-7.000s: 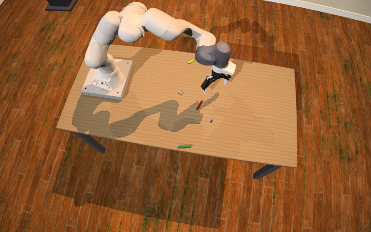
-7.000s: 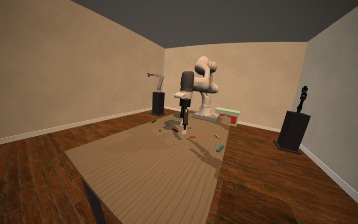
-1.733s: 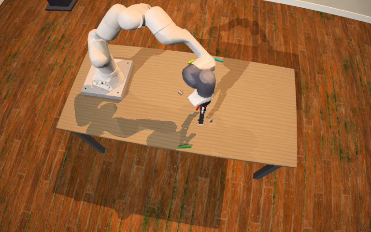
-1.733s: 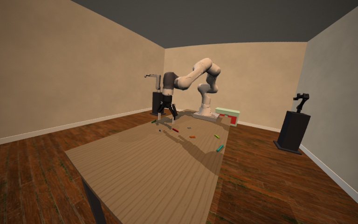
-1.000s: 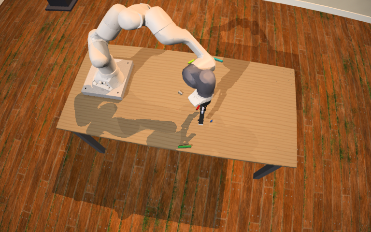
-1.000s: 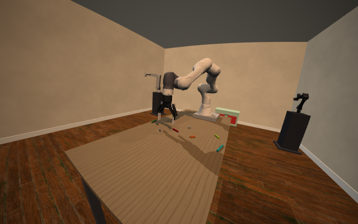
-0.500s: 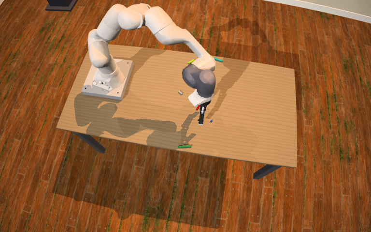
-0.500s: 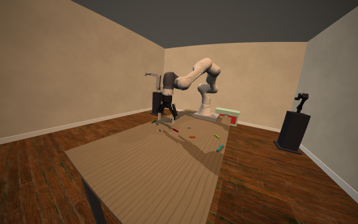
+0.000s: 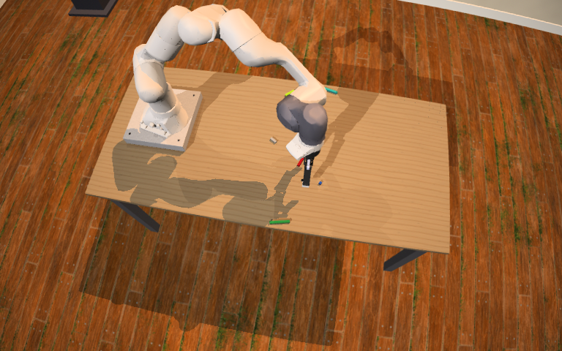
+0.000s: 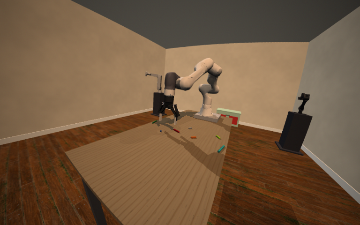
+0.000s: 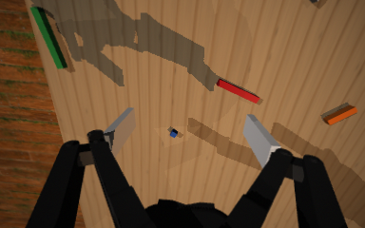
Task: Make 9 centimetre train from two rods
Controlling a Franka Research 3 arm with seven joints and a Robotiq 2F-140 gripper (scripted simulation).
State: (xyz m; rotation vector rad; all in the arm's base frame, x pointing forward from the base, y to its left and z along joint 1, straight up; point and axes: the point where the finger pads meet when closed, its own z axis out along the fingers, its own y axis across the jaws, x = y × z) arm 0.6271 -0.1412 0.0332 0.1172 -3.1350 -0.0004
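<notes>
The orange rod is 10 mm behind my hand, 240 mm to the left of it and 70 mm below it. Also, from my hand: red rod: 30 mm behind, 70 mm to the left, 70 mm below; grey rod: 170 mm behind, 140 mm to the left, 70 mm below; blue rod: 60 mm ahead, 20 mm to the right, 70 mm below.
</notes>
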